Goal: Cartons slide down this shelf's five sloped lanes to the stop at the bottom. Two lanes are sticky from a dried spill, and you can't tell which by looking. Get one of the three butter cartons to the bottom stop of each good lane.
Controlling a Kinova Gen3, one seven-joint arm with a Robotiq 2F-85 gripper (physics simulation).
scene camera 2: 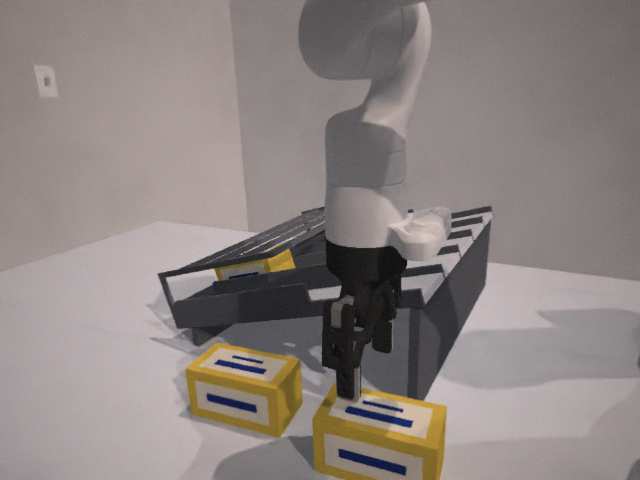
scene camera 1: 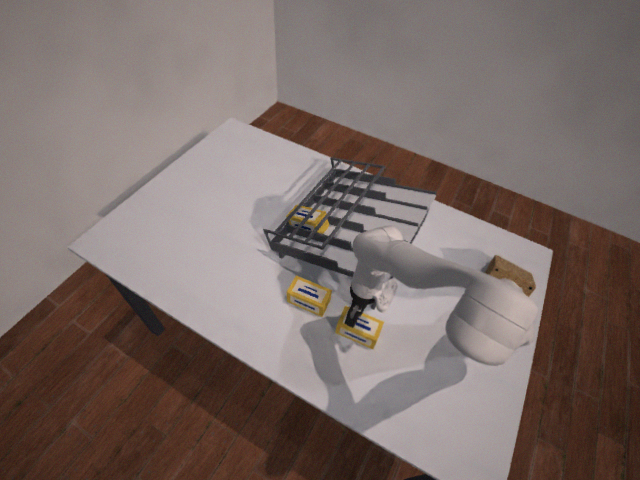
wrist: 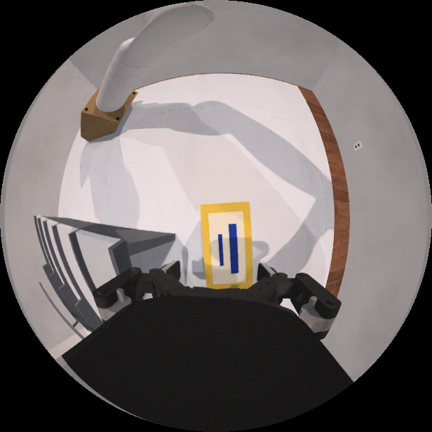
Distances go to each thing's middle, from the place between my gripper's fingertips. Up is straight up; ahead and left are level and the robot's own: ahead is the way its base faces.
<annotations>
My gripper is now 30 cm to the left of the shelf end panel (scene camera 2: 433, 329), 5 cm past it and 3 cm above it.
</annotations>
